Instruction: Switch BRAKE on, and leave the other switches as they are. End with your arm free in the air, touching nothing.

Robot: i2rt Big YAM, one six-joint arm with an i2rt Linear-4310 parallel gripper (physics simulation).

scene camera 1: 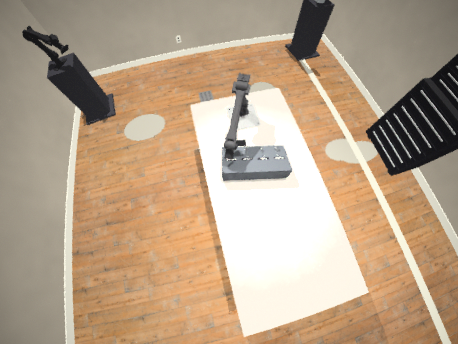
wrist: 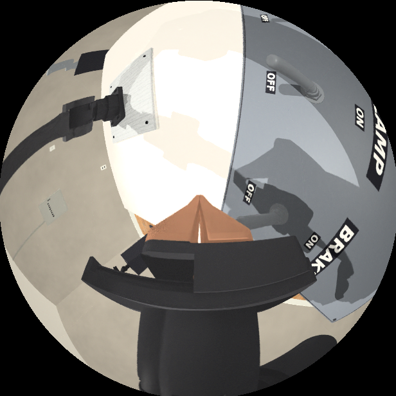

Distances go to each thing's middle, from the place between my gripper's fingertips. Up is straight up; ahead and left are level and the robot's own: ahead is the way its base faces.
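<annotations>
With the grey switch panel (scene camera 1: pixel 254 164) in my sight, I find my gripper 13 cm to the right of it and 19 cm short of it. My gripper is also 4 cm above the panel.
</annotations>
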